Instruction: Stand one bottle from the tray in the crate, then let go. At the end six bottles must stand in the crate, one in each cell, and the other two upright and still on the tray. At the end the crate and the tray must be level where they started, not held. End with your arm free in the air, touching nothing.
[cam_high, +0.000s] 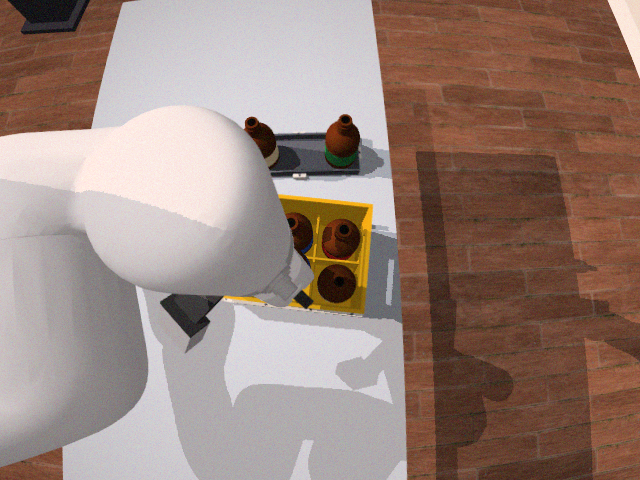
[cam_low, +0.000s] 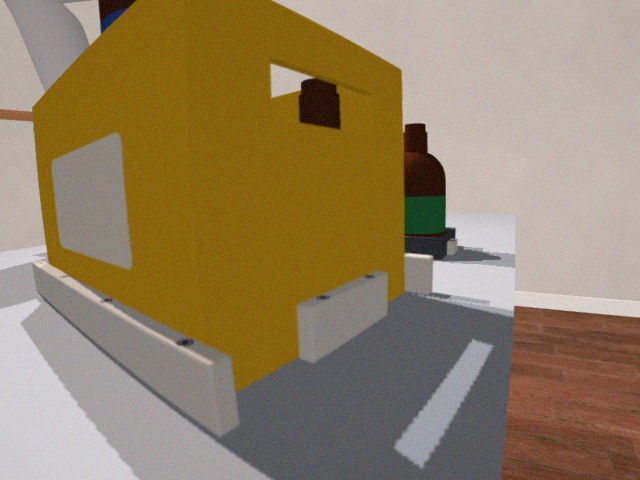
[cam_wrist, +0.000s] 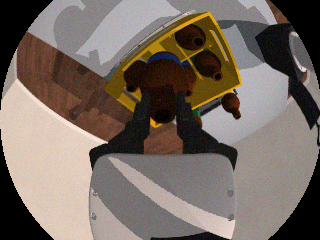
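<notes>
Right now my hand is 4 cm to the right of the crate and 21 cm above it. Also, from my hand: cream-labelled bottle (10 cm behind, 28 cm to the left, 21 cm below); then green-label bottle (8 cm ahead, 31 cm to the left, 21 cm below); then dark tray (2 cm behind, 30 cm to the left, 29 cm below).
</notes>
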